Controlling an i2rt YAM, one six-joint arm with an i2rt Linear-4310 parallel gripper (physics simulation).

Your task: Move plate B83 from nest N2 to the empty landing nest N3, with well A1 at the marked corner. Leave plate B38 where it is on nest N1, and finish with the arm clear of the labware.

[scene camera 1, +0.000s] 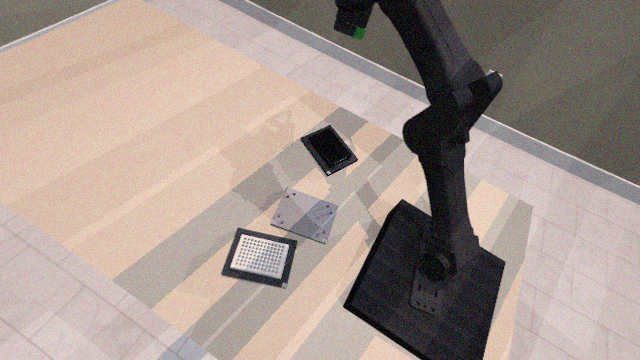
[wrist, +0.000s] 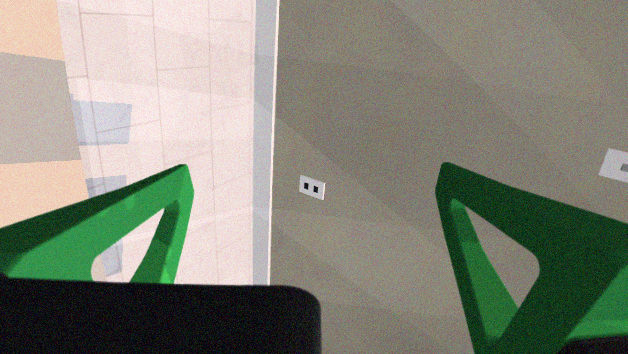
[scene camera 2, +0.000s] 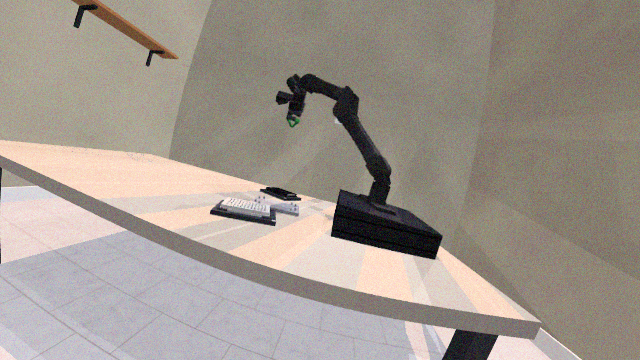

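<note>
A white plate with many wells point(scene camera 1: 259, 255) point(scene camera 2: 245, 206) sits on a dark nest point(scene camera 1: 230, 270) point(scene camera 2: 220, 212). A black plate point(scene camera 1: 328, 146) point(scene camera 2: 281, 192) sits on another dark nest point(scene camera 1: 305, 139) at the back. A grey nest with small pins point(scene camera 1: 303, 215) point(scene camera 2: 290, 208) lies between them and holds no plate. Each nest has a small pale mark at one corner in scene camera 1. No plate or nest label is readable, so I cannot tell which plate is B83. My gripper point(scene camera 1: 358, 33) point(scene camera 2: 293, 121) point(wrist: 314, 177) is open and empty, high above the table, away from all the labware.
The arm's black base block point(scene camera 1: 385, 280) point(scene camera 2: 382, 230) stands on the wooden table point(scene camera 1: 100, 125) point(scene camera 2: 320, 295), to the right of the nests. A wall shelf point(scene camera 2: 125, 27) hangs at upper left in scene camera 2. A wall socket point(wrist: 312, 187) shows between the fingers in the wrist view.
</note>
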